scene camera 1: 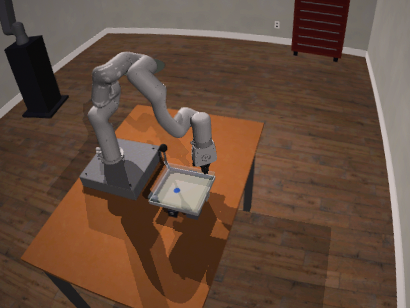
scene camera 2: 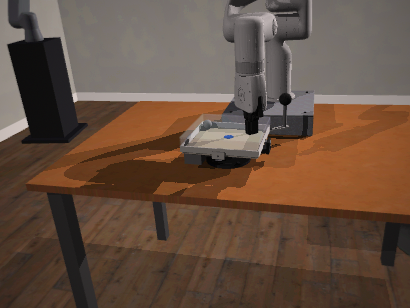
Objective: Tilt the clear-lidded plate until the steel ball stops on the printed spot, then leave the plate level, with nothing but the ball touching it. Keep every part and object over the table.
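Note:
The clear-lidded plate sits on a dark mount above the table; its front right corner looks slightly low in the scene camera 2 view, but I cannot tell its exact tilt. The blue printed spot is near the middle of its pale floor. The grey steel ball is in a corner of the plate, at the left in the scene camera 1 view, apart from the spot. My gripper is shut and empty, pointing down at the plate's far right edge in scene camera 1. Whether its tips touch is unclear.
A black knob stands on a thin post beside the plate. The grey robot base is close behind the plate in the scene camera 2 view. The orange table carries these things.

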